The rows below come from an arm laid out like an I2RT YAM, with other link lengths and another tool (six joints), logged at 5 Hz.
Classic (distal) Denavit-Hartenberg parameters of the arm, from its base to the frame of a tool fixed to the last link. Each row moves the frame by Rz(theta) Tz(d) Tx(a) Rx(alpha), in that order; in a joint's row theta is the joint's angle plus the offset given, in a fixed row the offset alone. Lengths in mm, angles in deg.
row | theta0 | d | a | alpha
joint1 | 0 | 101 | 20.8 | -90
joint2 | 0 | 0 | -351.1 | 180
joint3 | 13.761 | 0 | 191.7 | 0
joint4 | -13.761 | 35.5 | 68.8 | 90
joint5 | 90 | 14.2 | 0 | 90
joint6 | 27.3 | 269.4 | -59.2 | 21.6
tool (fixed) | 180 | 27.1 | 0 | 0
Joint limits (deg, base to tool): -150..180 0..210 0..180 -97..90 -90..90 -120..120
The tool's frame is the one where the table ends.
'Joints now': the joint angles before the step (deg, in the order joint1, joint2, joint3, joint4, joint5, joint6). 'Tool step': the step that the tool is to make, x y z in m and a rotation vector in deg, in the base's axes. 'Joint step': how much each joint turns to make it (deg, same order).
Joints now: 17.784, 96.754, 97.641, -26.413, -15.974, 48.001
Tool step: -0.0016, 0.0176, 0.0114, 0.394, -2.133, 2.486
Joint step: 1.008, 0.583, 0.562, 1.907, -1.221, -0.922
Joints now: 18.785, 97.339, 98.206, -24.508, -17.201, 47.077
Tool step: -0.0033, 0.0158, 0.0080, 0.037, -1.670, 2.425
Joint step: 0.860, 0.554, 0.652, 1.142, -1.239, -1.140
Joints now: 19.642, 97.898, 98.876, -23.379, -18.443, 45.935
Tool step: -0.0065, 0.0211, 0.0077, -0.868, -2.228, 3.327
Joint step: 1.315, 0.779, 1.265, 0.534, -1.276, -2.352
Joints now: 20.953, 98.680, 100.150, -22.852, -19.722, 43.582
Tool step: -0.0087, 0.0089, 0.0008, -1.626, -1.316, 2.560
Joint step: 0.132, 0.068, 0.724, -1.036, -1.527, -2.928
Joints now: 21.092, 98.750, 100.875, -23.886, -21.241, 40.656
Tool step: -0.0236, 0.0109, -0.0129, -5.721, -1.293, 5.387
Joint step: -0.163, 0.046, 2.593, -6.543, -2.746, -8.177
